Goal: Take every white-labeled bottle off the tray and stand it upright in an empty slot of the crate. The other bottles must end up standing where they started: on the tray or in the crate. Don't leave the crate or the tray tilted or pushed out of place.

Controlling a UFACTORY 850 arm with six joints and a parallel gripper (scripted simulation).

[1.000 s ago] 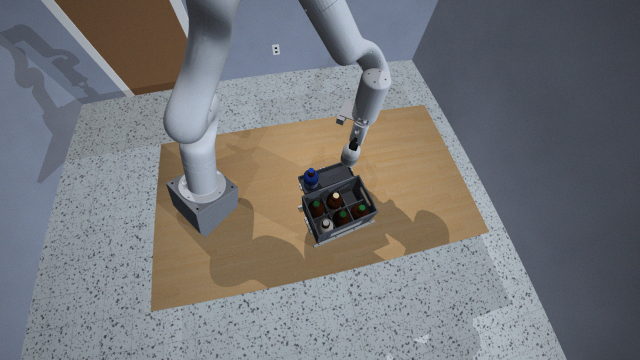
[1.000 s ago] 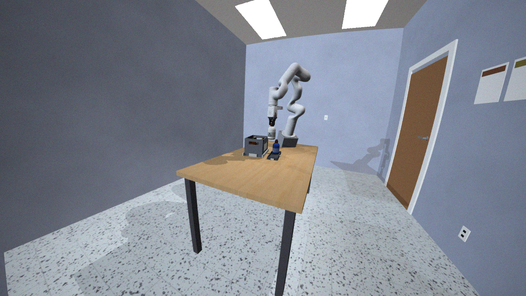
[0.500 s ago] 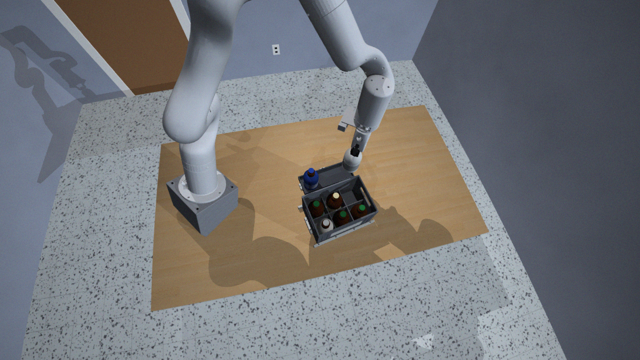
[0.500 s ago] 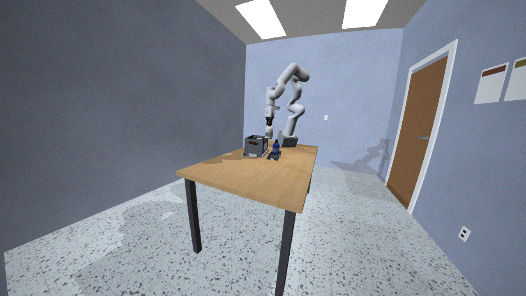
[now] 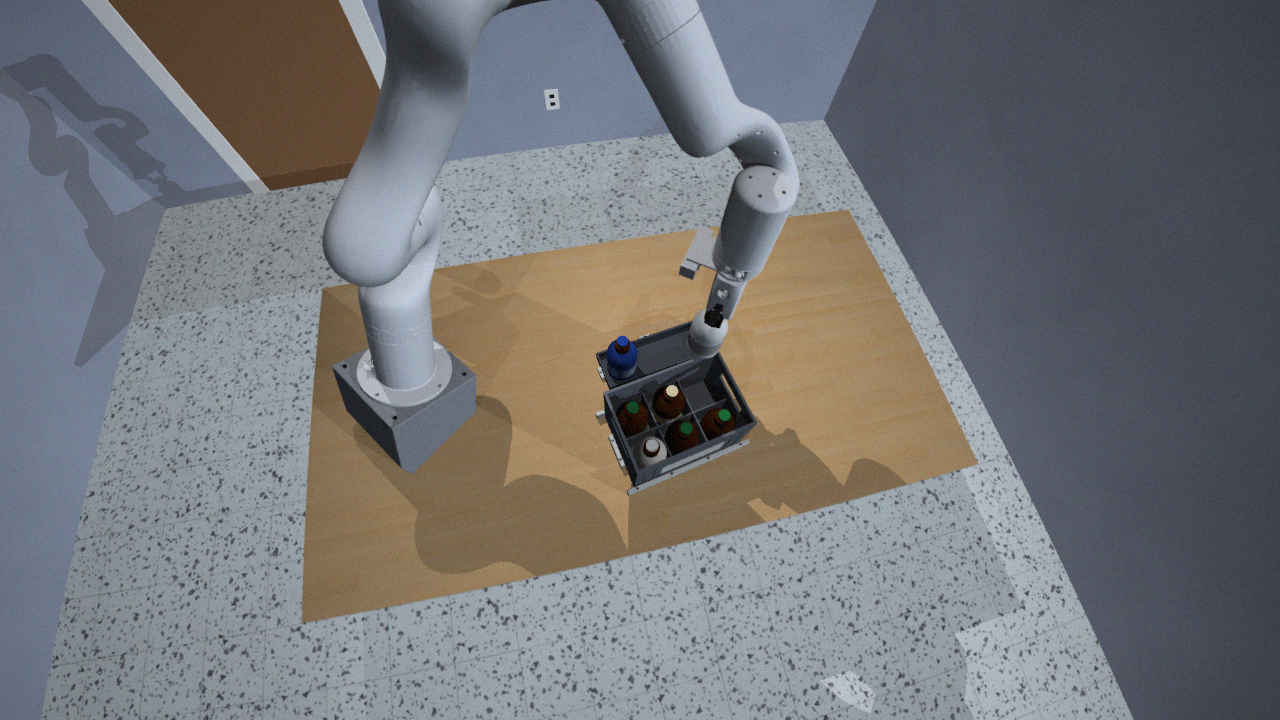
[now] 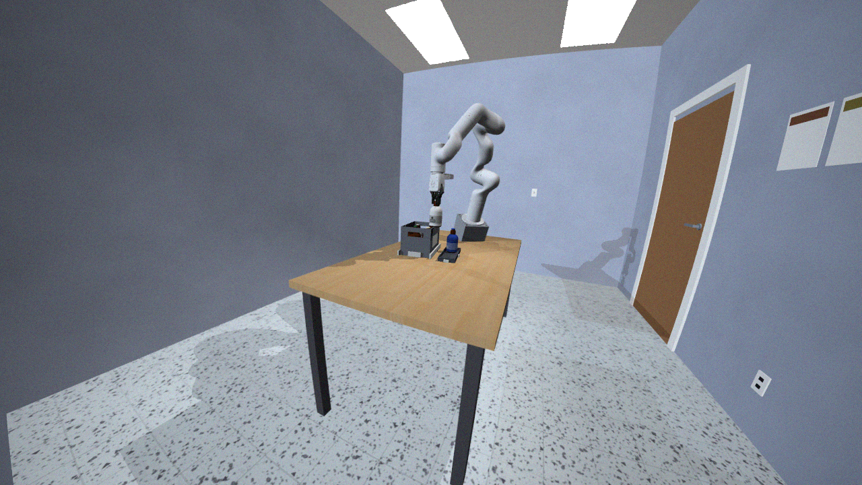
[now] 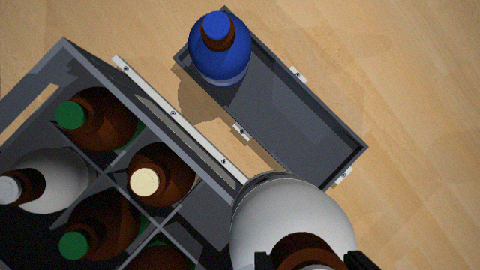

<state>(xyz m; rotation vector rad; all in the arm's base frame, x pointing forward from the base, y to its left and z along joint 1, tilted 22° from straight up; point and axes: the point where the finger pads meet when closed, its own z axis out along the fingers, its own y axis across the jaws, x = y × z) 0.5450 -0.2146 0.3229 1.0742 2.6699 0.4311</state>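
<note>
Right now the crate is 100 mm behind my hand, 110 mm to the right of it and 250 mm below it. Round my hand: blue-labeled bottle (160 mm behind, 80 mm to the left, 250 mm below); dark tray (70 mm behind, 90 mm to the left, 320 mm below).
</note>
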